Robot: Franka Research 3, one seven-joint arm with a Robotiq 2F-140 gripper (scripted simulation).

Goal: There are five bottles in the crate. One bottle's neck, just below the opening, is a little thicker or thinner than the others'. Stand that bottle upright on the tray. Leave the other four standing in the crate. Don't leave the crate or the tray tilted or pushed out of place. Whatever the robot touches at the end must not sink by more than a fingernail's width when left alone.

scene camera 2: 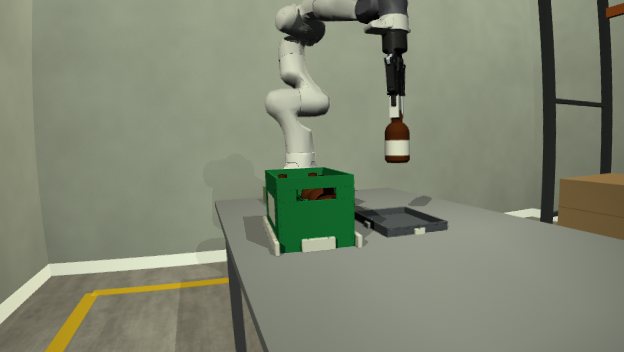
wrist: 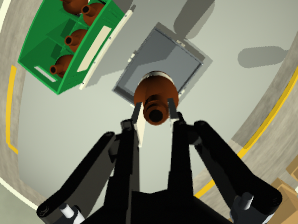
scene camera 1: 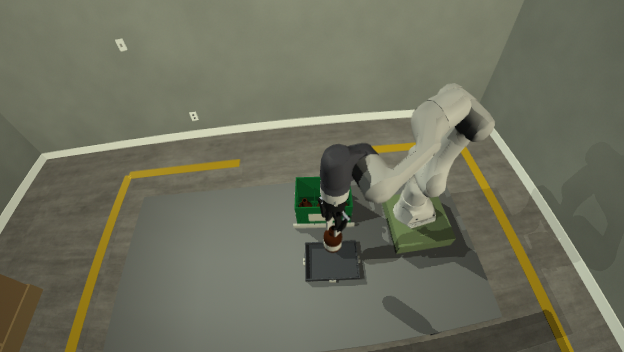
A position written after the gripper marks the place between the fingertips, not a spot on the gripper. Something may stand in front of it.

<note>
In view: the gripper [scene camera 2: 396, 117], a bottle [scene camera 2: 397, 136], a dark grey tray [scene camera 1: 319, 263] and a green crate [scene camera 2: 297, 219].
The dark grey tray is seen too in scene camera 2 [scene camera 2: 399, 221] and in the wrist view [wrist: 159, 52]. The green crate also shows in scene camera 1 [scene camera 1: 306, 187]. The gripper shows as well in the wrist view [wrist: 156, 109].
</note>
